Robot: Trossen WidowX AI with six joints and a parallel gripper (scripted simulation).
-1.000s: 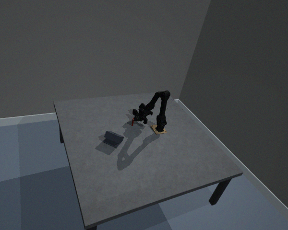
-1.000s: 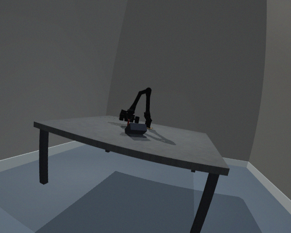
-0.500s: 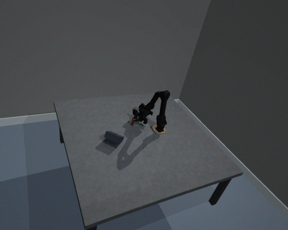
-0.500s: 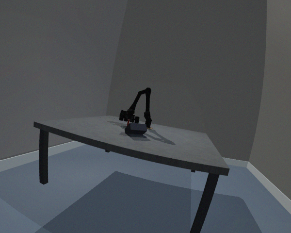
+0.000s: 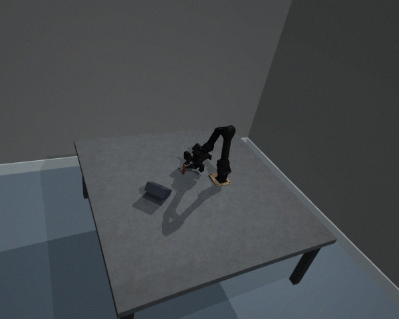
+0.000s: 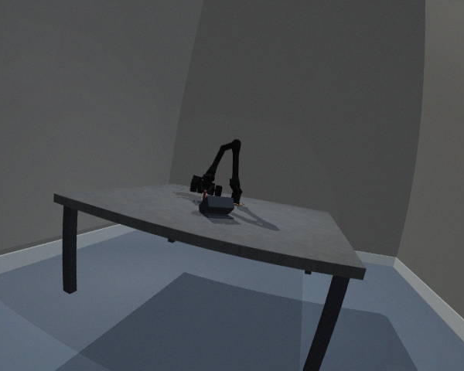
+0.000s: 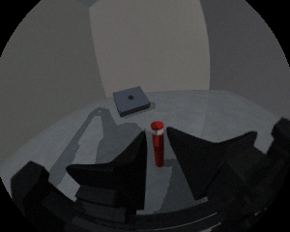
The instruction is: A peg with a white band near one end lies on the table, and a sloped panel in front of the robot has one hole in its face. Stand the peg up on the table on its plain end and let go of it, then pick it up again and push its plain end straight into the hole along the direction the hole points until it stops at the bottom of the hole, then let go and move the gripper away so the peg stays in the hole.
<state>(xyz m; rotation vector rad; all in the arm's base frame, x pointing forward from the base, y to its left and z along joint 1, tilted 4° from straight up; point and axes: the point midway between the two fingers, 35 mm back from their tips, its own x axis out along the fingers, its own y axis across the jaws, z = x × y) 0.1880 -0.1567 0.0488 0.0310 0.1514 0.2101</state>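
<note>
Now: the red peg 10 mm below my gripper tip. Also, from my gripper tip: sloped dark panel 250 mm ahead, 120 mm to the left, 30 mm below.
</note>
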